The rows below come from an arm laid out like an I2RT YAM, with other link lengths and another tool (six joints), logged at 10 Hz.
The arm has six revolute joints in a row. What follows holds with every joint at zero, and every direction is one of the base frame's. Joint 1 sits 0.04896 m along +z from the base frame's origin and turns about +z. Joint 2 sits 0.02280 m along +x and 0.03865 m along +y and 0.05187 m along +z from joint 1 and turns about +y. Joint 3 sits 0.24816 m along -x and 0.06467 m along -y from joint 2 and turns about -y. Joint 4 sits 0.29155 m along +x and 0.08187 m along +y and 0.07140 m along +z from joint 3 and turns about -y. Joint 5 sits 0.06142 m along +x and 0.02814 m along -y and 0.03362 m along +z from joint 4 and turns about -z. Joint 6 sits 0.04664 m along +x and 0.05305 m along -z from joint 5 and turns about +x. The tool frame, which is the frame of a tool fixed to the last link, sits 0.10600 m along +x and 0.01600 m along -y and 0.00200 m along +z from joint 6; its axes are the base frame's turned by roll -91.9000, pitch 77.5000 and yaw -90.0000 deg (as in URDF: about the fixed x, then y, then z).
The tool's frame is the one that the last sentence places.
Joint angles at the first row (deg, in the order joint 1, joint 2, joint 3, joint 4, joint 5, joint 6):
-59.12, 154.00, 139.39, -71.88, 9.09, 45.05
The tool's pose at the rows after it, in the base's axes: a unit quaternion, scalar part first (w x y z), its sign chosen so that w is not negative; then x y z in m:
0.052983, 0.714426, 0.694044, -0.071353, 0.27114, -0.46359, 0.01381
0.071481, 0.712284, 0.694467, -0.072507, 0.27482, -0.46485, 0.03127
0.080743, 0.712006, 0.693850, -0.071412, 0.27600, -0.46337, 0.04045
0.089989, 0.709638, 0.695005, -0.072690, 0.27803, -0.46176, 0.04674
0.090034, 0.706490, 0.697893, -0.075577, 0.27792, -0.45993, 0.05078
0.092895, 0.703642, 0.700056, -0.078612, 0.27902, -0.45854, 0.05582
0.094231, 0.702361, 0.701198, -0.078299, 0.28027, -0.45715, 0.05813
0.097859, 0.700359, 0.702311, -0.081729, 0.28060, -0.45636, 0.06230
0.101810, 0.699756, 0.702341, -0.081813, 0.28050, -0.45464, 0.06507
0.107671, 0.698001, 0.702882, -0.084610, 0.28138, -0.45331, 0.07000
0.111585, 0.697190, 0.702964, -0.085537, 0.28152, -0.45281, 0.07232
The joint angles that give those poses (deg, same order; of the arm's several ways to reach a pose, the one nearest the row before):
-58.97, 151.62, 139.32, -70.92, 8.18, 44.87
-58.80, 149.50, 139.06, -70.66, 7.83, 44.74
-58.71, 147.63, 137.64, -70.12, 7.48, 44.83
-58.46, 145.80, 135.72, -68.97, 7.40, 44.75
-58.27, 144.99, 135.10, -69.05, 7.72, 44.41
-58.01, 144.20, 134.68, -69.02, 7.99, 44.21
-57.83, 143.82, 134.48, -69.07, 7.94, 44.19
-57.67, 142.92, 133.73, -68.71, 8.24, 44.04
-57.61, 141.68, 132.19, -67.97, 8.16, 44.03
-57.40, 140.47, 131.07, -67.34, 8.34, 43.99
-57.35, 139.71, 130.23, -66.79, 8.35, 43.93

